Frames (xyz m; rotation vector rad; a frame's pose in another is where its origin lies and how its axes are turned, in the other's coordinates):
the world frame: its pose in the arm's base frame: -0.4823 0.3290 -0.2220 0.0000 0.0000 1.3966
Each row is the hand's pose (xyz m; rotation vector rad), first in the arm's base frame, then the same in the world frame.
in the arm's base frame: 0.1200 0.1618 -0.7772 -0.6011 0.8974 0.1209
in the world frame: -0.0603 -0.6222 -0.5552 0.1239 1.1413 -1.1309
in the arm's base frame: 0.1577 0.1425 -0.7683 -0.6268 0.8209 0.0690
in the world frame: -0.0728 -0.6626 -0.5463 0.0510 1.1042 -1.1944
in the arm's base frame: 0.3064 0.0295 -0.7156 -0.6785 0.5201 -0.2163
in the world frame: -0.1583 -0.8287 -0.4936 -0.2058 0.9267 -1.5180
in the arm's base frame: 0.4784 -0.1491 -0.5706 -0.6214 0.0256 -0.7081
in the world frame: -0.3044 -1.0290 -0.3486 -0.5441 0.4962 -2.0502
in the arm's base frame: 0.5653 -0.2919 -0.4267 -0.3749 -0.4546 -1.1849
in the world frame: -0.4299 -1.1394 -0.2047 -0.7323 -0.1354 -2.5276
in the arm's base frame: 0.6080 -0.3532 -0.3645 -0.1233 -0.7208 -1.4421
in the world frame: -0.4829 -1.1920 -0.1425 -0.7315 -0.6200 -2.7502
